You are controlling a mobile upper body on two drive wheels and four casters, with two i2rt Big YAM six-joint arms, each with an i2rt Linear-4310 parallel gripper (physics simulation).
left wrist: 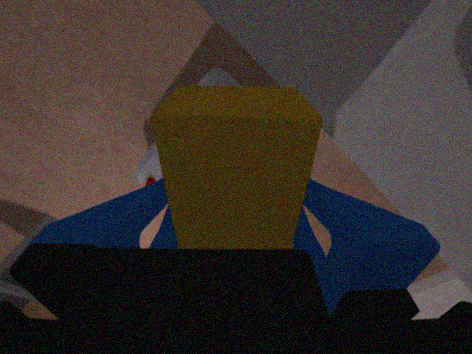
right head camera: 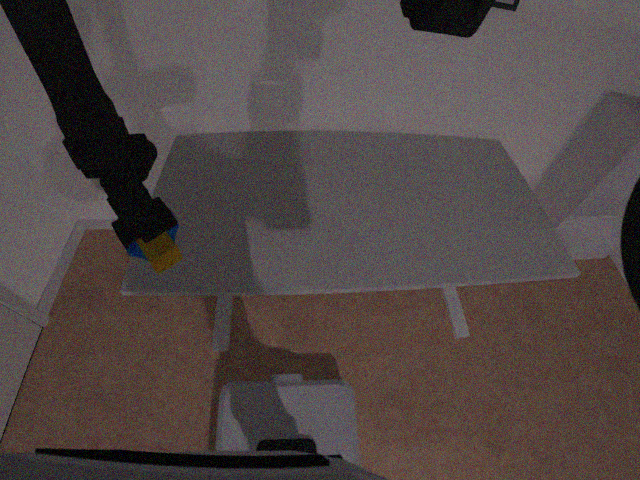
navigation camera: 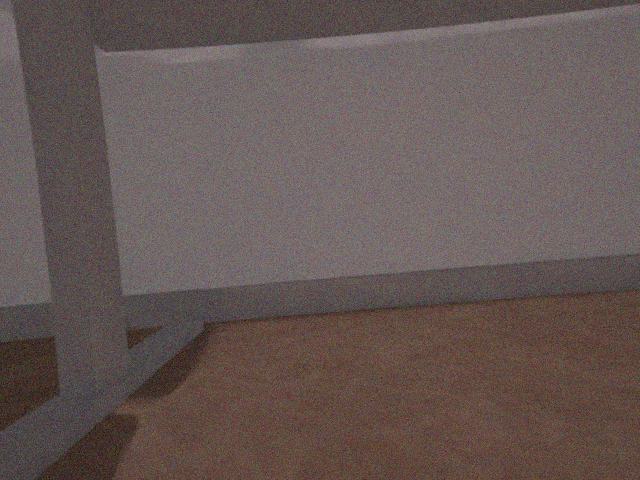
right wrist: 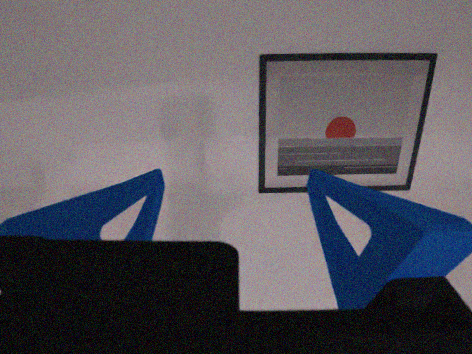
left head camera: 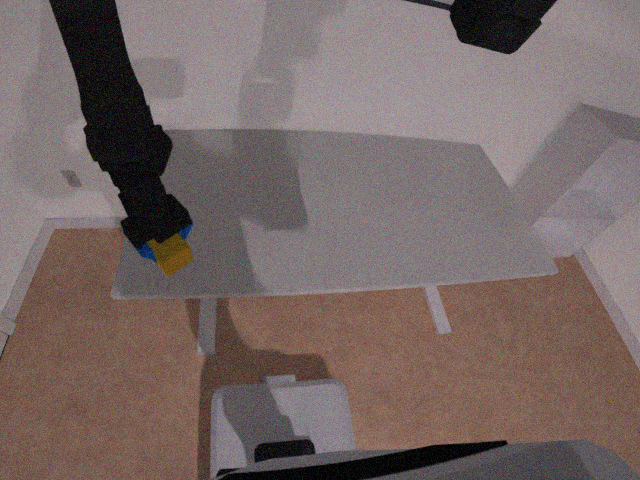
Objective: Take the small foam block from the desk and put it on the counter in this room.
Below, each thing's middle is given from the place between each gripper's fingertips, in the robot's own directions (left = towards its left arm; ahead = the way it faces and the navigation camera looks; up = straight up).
Now: the yellow foam block [left head camera: 174, 253] 1 cm above my left hand. Round my left hand: framed picture [right wrist: 358, 116] 84 cm ahead, 80 cm to the right, 52 cm above.
I see my right gripper 57 cm short of the framed picture and 34 cm to the left of it. Round my right hand: yellow foam block (51 cm below, 45 cm to the left, 27 cm behind).
